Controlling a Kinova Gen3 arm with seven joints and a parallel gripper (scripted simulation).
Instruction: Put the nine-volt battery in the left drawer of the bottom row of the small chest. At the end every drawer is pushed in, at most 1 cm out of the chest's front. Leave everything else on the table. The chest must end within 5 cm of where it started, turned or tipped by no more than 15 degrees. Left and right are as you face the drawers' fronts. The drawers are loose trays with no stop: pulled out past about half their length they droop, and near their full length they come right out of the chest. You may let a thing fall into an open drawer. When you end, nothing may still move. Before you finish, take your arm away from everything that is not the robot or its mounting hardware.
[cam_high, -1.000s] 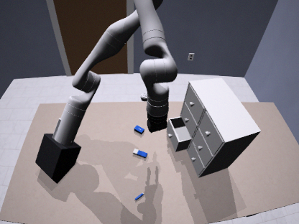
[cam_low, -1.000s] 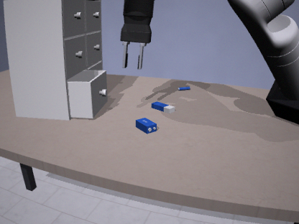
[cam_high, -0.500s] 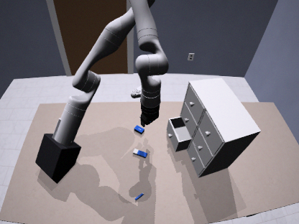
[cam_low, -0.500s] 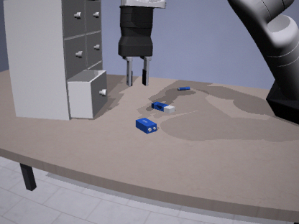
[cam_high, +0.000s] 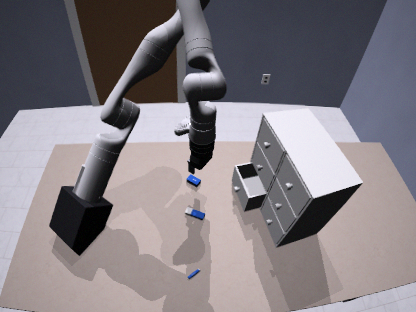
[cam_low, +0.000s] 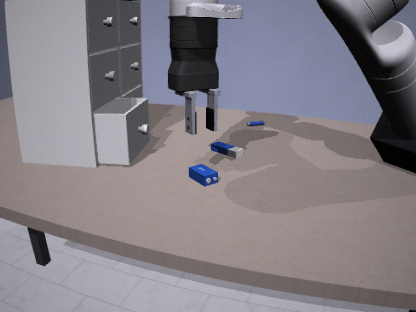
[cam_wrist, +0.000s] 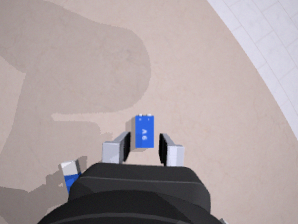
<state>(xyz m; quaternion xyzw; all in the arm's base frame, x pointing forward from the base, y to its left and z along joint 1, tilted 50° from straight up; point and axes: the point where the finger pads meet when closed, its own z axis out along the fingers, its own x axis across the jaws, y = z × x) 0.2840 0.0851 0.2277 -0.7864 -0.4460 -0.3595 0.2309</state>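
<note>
The nine-volt battery is 10 mm behind my hand and 90 mm below it. Round my hand: blue stick: 80 mm ahead, 340 mm to the right, 90 mm below; then blue-and-white block: 30 mm ahead, 130 mm to the right, 90 mm below.
</note>
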